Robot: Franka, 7 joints.
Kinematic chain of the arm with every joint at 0, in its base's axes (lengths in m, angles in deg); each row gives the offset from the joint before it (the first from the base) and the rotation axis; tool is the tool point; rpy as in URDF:
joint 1: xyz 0 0 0.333 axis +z
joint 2: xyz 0 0 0 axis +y
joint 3: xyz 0 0 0.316 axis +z
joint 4: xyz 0.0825 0 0 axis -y
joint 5: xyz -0.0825 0 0.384 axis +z
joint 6: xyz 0 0 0 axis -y
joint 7: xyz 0.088 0 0 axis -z
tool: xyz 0 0 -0.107 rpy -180 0 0
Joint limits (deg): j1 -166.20..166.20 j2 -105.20..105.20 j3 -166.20..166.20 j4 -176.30..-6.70 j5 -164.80..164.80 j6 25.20..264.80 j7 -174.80..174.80
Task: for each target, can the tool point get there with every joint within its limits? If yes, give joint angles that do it. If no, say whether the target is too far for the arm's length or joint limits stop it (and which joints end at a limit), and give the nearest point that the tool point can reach.
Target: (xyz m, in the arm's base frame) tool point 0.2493 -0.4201 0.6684
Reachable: yes | joints -110.07 -8.03 33.52 -97.09 -115.47 215.19 -37.02
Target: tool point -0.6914 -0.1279 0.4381
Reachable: yes | joints -20.32 -88.75 -55.29 -61.80 -110.16 45.31 18.93
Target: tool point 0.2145 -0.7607 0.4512
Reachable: yes | joints -44.99 63.19 -51.84 -63.45 -135.07 88.51 62.65
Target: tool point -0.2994 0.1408 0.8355
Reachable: yes | joints 39.98 46.66 139.32 -98.87 41.41 88.03 -32.07
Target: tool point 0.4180 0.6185 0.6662
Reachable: yes | joints 89.69 64.86 -102.05 -45.48 -127.65 167.40 41.32
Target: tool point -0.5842 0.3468 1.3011
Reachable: no: too far | nearest point -0.4238 0.2516 1.0352 | short by 0.325 m
